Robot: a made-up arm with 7 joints.
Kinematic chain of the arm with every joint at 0, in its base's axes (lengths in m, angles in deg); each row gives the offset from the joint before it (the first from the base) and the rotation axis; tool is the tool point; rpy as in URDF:
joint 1: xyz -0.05 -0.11 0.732 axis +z
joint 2: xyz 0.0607 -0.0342 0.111 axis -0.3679 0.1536 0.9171
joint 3: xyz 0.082 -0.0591 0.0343 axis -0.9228 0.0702 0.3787
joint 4: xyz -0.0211 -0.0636 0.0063 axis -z
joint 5: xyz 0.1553 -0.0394 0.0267 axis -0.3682 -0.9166 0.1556
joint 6: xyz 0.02 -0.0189 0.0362 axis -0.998 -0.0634 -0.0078
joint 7: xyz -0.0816 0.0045 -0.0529 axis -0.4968 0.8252 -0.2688
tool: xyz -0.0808 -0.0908 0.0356 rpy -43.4 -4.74 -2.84
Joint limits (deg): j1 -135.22..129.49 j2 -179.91..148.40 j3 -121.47..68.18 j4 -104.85..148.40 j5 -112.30..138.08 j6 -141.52..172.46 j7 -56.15..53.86
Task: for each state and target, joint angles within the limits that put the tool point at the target. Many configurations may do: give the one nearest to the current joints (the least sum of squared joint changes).
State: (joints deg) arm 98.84 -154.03 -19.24 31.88 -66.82 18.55 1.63
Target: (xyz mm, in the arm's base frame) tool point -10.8 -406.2 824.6
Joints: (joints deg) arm 115.33 -134.52 8.18 29.81 -64.08 19.71 5.49
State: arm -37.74 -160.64 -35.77 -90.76 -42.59 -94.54 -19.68
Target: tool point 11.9 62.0 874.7
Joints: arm -45.16 -179.91 -50.90 -79.77 -75.65 -106.88 -15.38
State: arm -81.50 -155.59 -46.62 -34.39 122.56 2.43 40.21
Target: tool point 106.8 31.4 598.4
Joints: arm -72.22 -173.76 -3.79 -9.75 130.81 -8.26 22.01
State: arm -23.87 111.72 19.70 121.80 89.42 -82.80 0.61
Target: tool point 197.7 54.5 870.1
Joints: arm -0.01 145.97 27.71 111.15 71.50 -94.93 -8.93
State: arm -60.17 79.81 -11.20 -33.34 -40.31 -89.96 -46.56
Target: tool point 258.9 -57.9 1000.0
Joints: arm -28.42 66.25 -21.41 -21.96 -68.82 -135.12 -54.45
